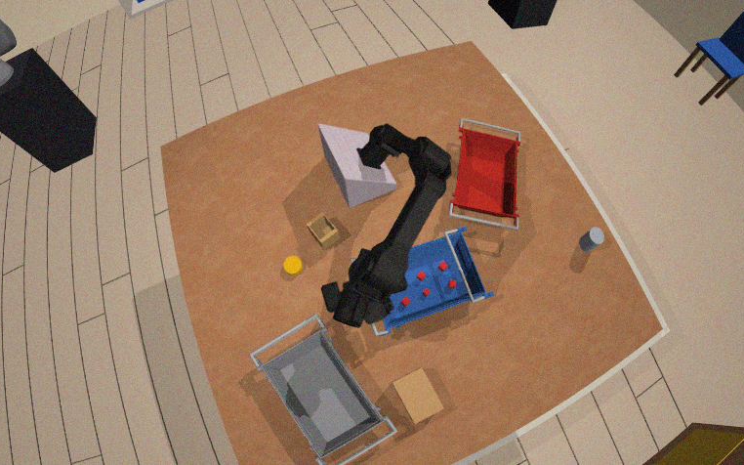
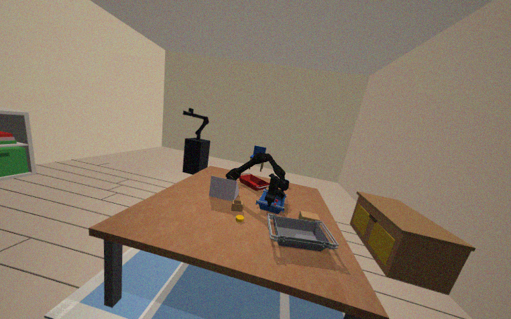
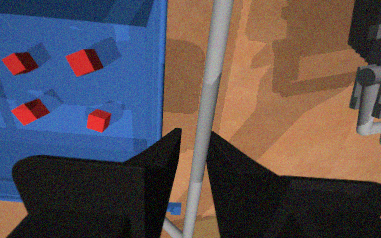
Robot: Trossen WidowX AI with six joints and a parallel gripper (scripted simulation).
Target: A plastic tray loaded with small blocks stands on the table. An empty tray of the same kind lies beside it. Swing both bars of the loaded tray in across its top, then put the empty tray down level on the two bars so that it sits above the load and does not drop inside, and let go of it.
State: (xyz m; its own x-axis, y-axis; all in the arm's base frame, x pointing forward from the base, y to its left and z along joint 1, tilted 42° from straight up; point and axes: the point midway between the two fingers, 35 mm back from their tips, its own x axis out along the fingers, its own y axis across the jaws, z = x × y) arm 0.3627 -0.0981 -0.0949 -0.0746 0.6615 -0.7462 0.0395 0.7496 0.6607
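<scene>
Now: gripper tip 230 mm past the red tray, 460 mm to the right of it and 20 mm above it. Round my gripper tip: yellow disc: 160 mm behind, 150 mm to the right, 60 mm below; then cardboard box: 220 mm behind, 50 mm to the right, 50 mm below; then tan block: 280 mm ahead, 40 mm to the left, 40 mm below.
</scene>
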